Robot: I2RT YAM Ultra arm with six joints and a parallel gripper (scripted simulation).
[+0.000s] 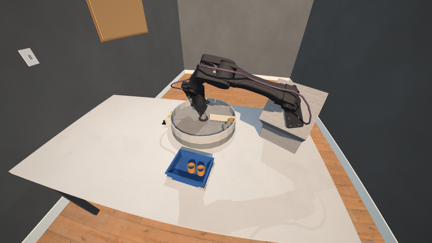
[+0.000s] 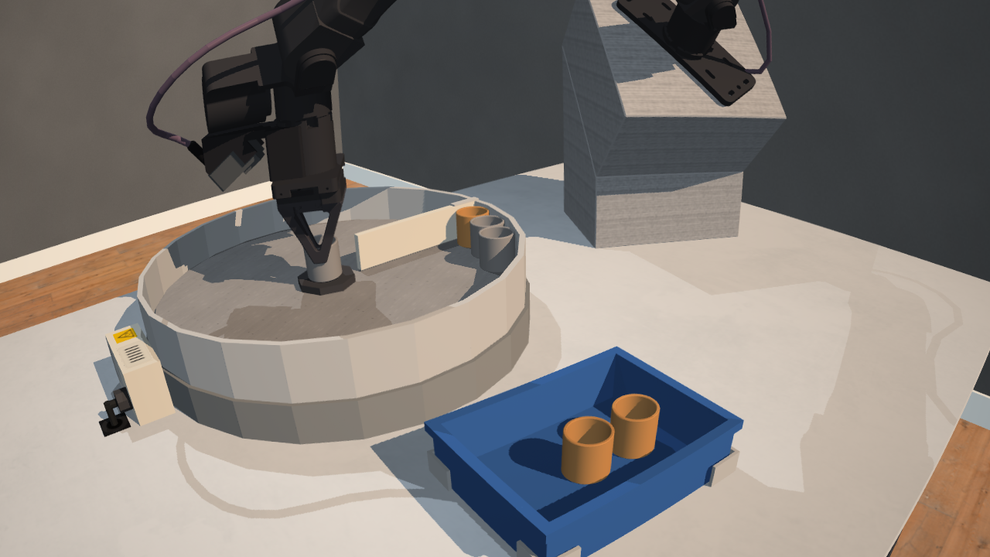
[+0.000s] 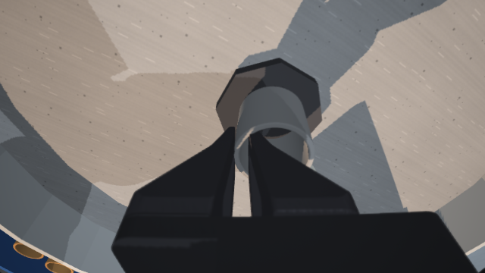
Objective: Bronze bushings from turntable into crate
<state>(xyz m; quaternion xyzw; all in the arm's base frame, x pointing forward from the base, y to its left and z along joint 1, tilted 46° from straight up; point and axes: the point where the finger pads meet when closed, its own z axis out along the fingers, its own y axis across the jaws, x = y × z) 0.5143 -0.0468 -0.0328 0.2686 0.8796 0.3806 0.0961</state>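
Now: hand 1 cm past the round turntable, 1 cm to the left of it and 4 cm above it. Also, from my hand: blue crate 7 cm behind, 33 cm to the left, 7 cm below.
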